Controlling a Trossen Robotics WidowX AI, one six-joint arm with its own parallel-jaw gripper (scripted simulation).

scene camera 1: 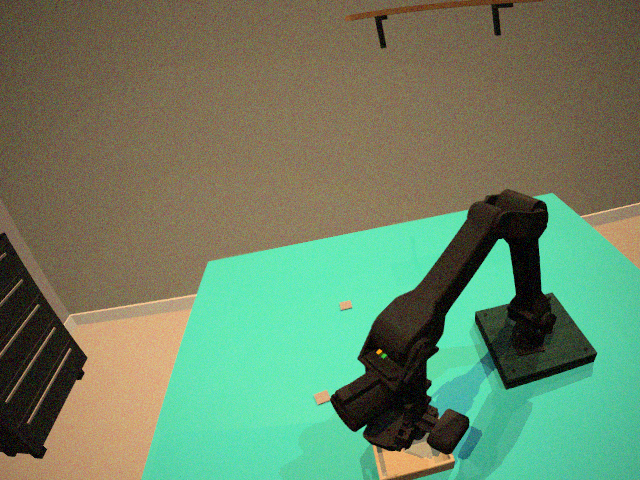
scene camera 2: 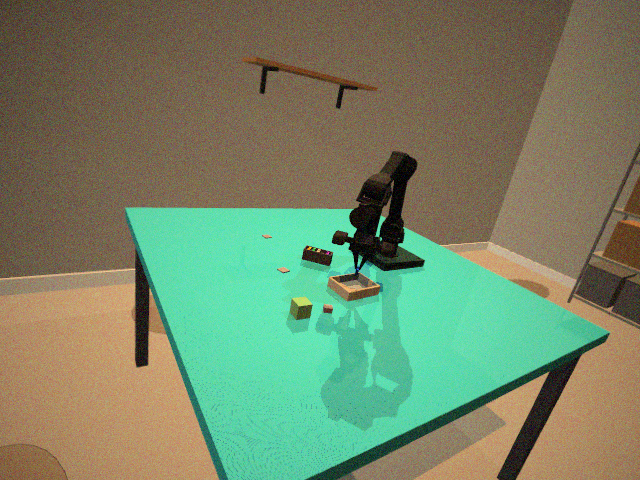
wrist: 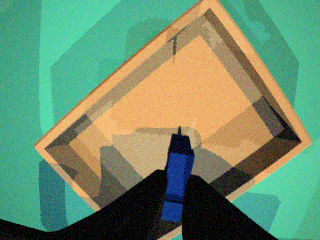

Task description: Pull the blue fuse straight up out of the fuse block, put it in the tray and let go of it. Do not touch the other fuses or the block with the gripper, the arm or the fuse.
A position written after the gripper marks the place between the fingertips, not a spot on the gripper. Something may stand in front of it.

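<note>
The gripper point(scene camera 1: 409, 436) is also visible in scene camera 2 point(scene camera 2: 357, 269). The gripper, visible too in the wrist view point(wrist: 175, 183), carries a blue fuse point(wrist: 180, 153); a wooden tray point(wrist: 201, 72) is present as well.
</note>
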